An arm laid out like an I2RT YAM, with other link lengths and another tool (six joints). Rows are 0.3 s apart.
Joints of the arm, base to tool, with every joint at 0 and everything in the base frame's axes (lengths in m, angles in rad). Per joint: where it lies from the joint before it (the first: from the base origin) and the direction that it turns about. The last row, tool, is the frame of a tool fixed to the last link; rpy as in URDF.
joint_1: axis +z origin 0 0 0.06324
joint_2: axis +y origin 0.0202 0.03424 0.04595
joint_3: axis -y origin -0.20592 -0.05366 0
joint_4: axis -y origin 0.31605 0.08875 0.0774
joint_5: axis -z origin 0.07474 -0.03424 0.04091
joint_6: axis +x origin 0.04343 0 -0.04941
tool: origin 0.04 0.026 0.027 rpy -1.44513 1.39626 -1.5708
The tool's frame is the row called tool.
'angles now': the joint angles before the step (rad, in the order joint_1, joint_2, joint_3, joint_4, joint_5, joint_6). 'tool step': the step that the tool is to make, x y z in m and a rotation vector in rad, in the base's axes. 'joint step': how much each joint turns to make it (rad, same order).
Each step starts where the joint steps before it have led.
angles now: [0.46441 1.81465 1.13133 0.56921 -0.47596 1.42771]
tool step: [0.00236 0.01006 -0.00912 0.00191 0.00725 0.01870]
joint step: [0.01440 0.05146 0.03212 0.01606 -0.00484 0.00503]
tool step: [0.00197 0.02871 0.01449 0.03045 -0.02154 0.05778]
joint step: [0.04309 0.06302 0.10512 -0.00068 -0.01621 0.01686]
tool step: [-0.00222 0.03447 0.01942 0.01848 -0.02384 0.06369]
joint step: [0.05318 0.06105 0.12485 -0.03234 -0.01070 0.00308]
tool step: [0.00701 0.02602 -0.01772 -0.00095 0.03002 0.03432]
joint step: [0.03067 0.12443 0.11540 -0.00765 -0.00449 0.01800]
